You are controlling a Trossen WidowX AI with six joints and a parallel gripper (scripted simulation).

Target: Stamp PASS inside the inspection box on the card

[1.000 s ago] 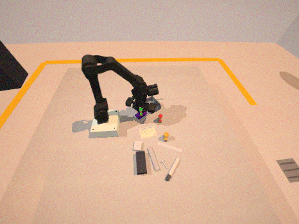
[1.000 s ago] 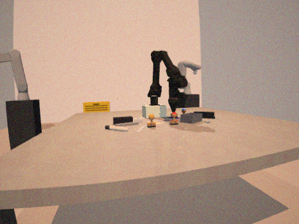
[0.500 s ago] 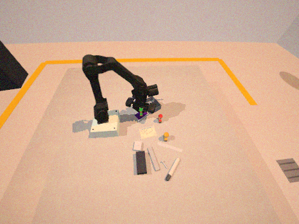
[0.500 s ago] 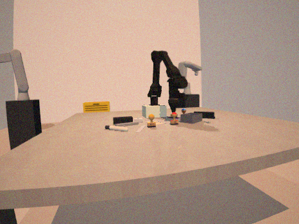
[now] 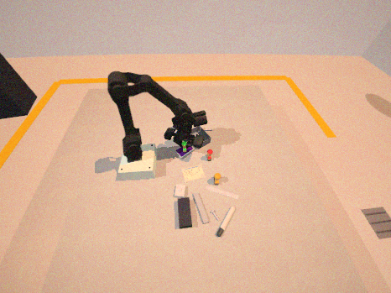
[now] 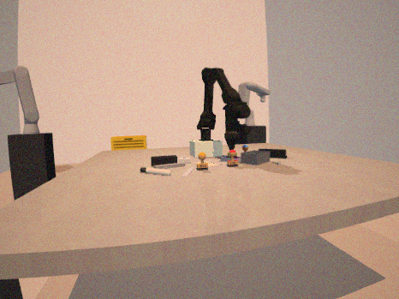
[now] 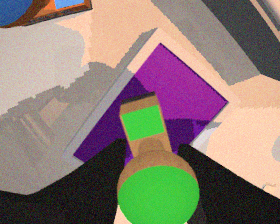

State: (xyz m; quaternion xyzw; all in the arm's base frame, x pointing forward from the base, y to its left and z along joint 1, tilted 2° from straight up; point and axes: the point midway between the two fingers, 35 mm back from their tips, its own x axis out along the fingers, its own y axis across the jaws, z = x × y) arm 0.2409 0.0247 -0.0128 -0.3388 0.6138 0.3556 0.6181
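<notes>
The green-knobbed stamp is right at my gripper tip. The rest, counted from my gripper tip: grey tray: 9 cm ahead, 6 cm to the left, 2 cm below; blue-knobbed stamp: 9 cm to the left, 2 cm below, 2 cm behind; purple ink pad: 3 cm below.
</notes>
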